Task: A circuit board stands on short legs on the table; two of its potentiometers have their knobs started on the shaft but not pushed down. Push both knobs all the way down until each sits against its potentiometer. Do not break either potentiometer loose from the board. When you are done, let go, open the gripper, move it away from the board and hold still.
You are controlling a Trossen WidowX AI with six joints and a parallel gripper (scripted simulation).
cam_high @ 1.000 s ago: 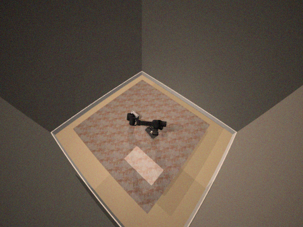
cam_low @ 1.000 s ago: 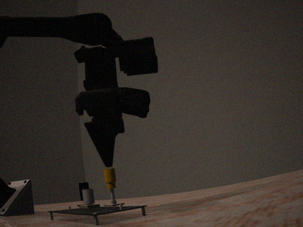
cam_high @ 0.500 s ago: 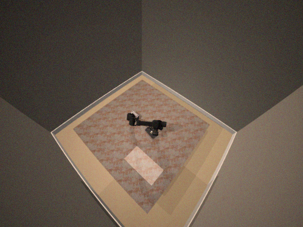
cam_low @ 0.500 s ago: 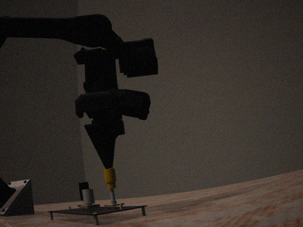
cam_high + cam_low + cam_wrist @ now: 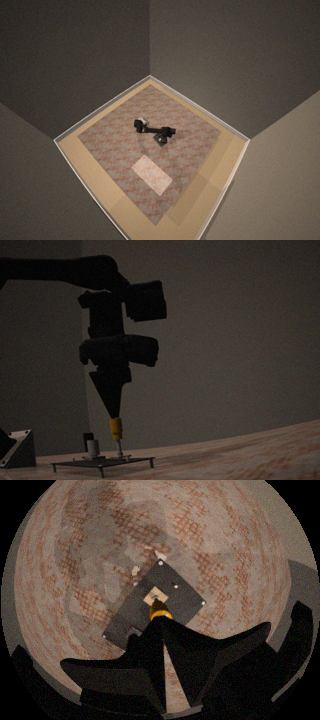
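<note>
Right now the yellow knob is 10 mm below my gripper tip. Also, from my gripper tip: black knob (70 mm behind, 10 mm to the right, 30 mm below).
</note>
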